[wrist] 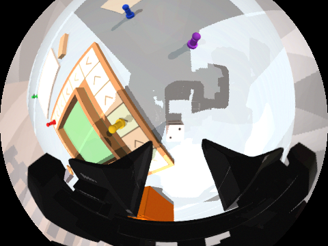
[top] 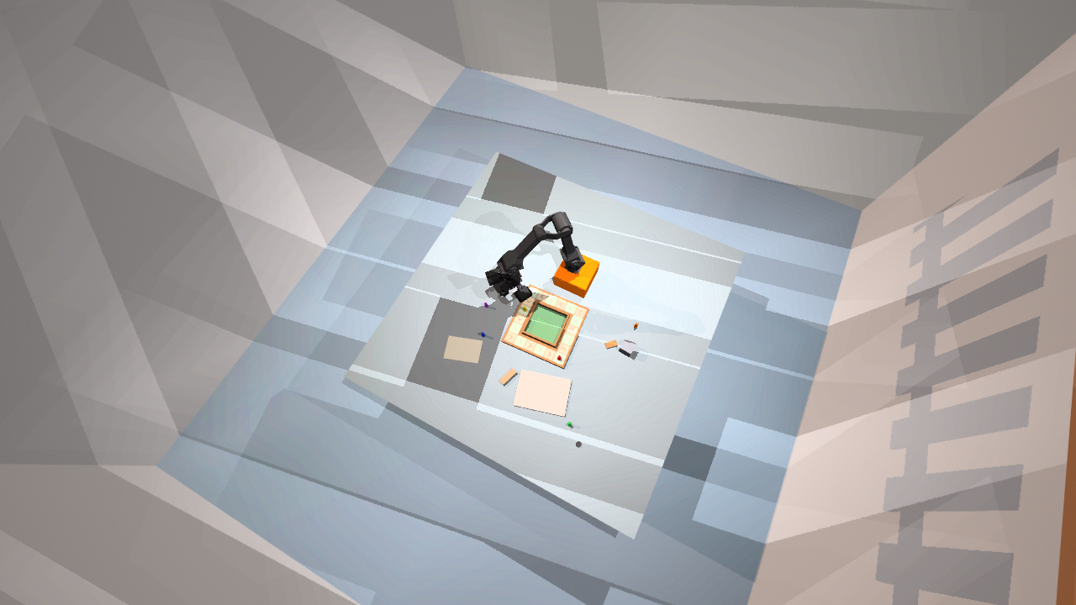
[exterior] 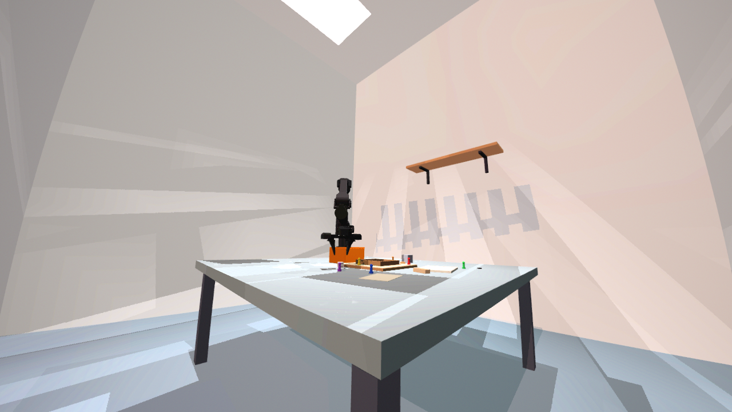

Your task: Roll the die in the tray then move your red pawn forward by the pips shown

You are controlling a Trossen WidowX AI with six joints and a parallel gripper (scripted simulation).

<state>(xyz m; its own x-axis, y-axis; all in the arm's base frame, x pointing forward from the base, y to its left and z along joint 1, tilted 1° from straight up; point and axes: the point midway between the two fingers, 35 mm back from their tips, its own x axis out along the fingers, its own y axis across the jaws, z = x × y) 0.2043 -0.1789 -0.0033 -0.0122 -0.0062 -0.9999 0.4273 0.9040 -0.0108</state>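
Right now my gripper tip is 4 cm above the white die. Also, from my gripper tip: green tray: 7 cm ahead, 18 cm to the left, 5 cm below; yellow pawn: 5 cm ahead, 7 cm to the left, 3 cm below; purple pawn: 11 cm ahead, 9 cm to the right, 4 cm below.
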